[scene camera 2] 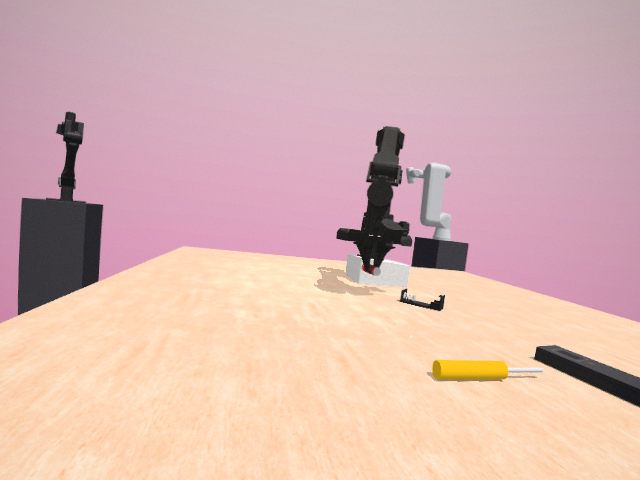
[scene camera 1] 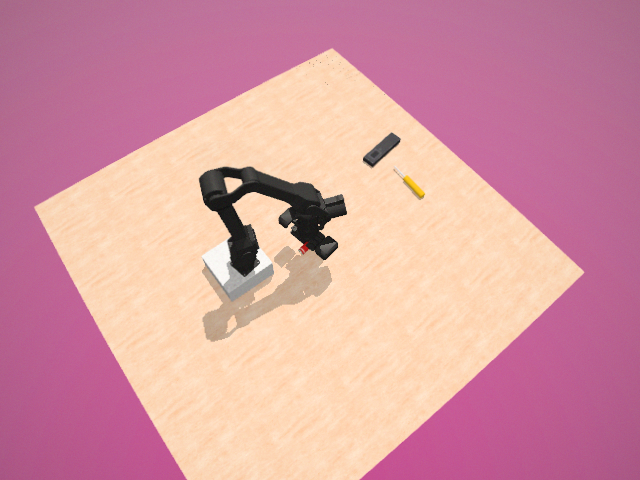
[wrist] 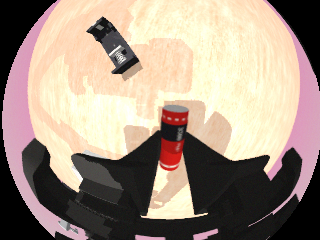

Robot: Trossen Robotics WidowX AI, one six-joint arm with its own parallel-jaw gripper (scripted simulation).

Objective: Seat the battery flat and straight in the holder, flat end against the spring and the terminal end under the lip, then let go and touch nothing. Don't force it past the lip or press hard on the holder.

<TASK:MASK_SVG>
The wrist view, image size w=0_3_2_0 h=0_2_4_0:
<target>my gripper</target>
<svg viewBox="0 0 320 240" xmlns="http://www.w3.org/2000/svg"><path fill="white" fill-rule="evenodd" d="M55 232L56 240L75 240L71 239L71 237L61 235L60 232ZM21 151L25 179L37 201L67 223L89 229L107 240L133 240L132 233L165 240L195 240L193 235L213 229L217 233L203 240L268 240L300 203L295 193L275 215L271 213L292 195L300 179L303 157L293 147L284 153L283 165L271 180L264 171L271 159L269 155L229 160L191 133L185 133L183 159L196 216L189 219L141 217L147 216L155 187L161 131L153 133L123 159L73 153L72 164L83 177L77 195L65 188L49 167L52 156L45 144L33 137Z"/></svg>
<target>battery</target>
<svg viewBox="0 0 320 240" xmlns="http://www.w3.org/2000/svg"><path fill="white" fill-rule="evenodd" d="M163 105L163 116L161 116L161 135L163 135L163 140L161 140L160 167L165 169L165 171L175 171L179 167L181 155L183 155L189 109L180 107L180 105Z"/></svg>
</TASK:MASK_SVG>
